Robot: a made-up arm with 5 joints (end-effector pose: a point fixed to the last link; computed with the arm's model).
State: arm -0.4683 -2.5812 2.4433 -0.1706 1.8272
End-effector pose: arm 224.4 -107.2 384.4 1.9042 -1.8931 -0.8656
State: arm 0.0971 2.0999 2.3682 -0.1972 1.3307
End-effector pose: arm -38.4 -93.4 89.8 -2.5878 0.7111 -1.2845
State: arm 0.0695 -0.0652 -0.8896 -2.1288 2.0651
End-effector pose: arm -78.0 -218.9 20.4 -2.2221 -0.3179 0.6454
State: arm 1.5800 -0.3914 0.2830 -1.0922 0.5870
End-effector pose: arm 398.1 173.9 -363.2 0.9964 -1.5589 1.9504
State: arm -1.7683 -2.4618 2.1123 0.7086 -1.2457
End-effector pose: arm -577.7 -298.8 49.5 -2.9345 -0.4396 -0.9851
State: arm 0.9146 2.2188 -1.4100 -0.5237 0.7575
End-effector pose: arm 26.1 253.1 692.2 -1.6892 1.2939 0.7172
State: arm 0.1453 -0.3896 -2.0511 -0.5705 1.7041
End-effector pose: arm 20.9 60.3 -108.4 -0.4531 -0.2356 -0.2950
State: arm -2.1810 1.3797 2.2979 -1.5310 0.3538
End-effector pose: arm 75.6 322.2 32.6 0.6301 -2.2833 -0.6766
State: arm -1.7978 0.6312 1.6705 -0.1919 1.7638
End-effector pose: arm -256.9 -212.0 -46.9 0.1832 -0.7236 1.5085
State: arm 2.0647 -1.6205 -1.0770 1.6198 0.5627
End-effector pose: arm 147.7 187.6 -110.4 1.0508 0.9797 2.3467
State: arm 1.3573 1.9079 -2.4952 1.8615 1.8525
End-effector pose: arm -45.9 148.0 468.2 0.1072 0.6065 -0.1336
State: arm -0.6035 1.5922 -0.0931 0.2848 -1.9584
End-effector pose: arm 167.7 79.8 390.5 -1.5287 1.7694 -1.6713
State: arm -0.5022 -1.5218 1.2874 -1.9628 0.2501
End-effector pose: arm 650.9 -474.4 177.0 0.5063 2.3623 -1.8086
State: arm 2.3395 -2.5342 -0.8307 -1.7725 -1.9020
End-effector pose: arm -297.8 173.1 453.2 -1.4428 -1.3275 1.1958
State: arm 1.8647 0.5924 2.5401 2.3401 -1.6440
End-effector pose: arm 376.3 23.3 311.1 0.4789 2.3758 -1.8812
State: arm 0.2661 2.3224 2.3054 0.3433 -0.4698
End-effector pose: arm 279.4 -485.6 129.1 1.6432 1.8510 1.4091
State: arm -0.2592 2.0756 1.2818 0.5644 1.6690
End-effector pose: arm -30.3 -315.2 150.5 -2.5320 -0.3076 -1.3373
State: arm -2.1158 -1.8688 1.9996 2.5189 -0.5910
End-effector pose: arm -119.1 -287.5 -155.5 0.9624 -1.5318 1.5556
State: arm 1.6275 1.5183 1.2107 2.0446 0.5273
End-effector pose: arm 82.8 373.9 95.7 1.2854 -1.4301 -0.2559
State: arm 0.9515 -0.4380 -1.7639 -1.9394 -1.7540
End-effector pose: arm 471.6 337.5 -10.7 -1.4491 2.0131 1.9205
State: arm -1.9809 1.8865 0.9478 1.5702 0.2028
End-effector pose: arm -407.8 -330.5 173.3 2.2000 0.9233 1.0618
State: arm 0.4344 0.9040 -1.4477 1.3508 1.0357
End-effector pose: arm 71.2 -69.0 518.1 0.7671 1.3582 -0.5935
